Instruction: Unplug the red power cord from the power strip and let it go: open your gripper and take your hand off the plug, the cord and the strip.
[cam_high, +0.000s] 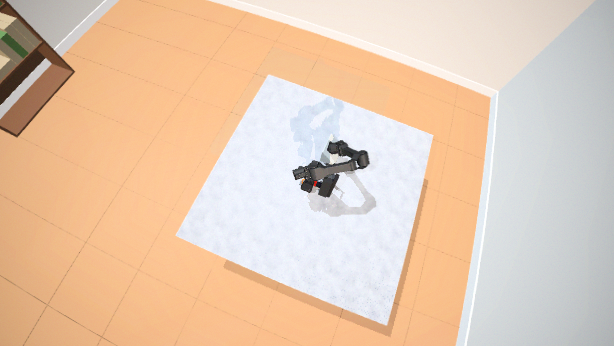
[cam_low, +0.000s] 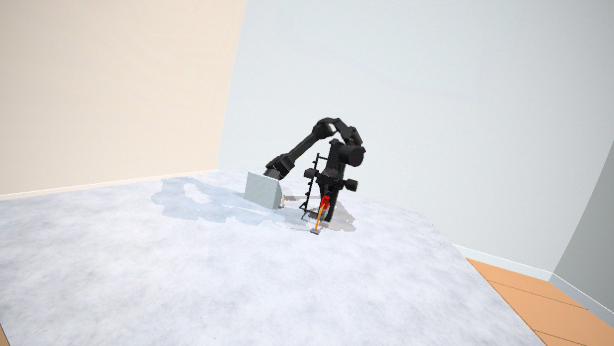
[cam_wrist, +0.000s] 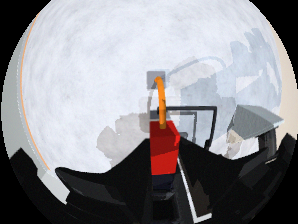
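The grey piece lies 100 mm below my gripper tip and 50 mm to the right of it. From my gripper tip the other things lie so: red plug (30 mm to the left).
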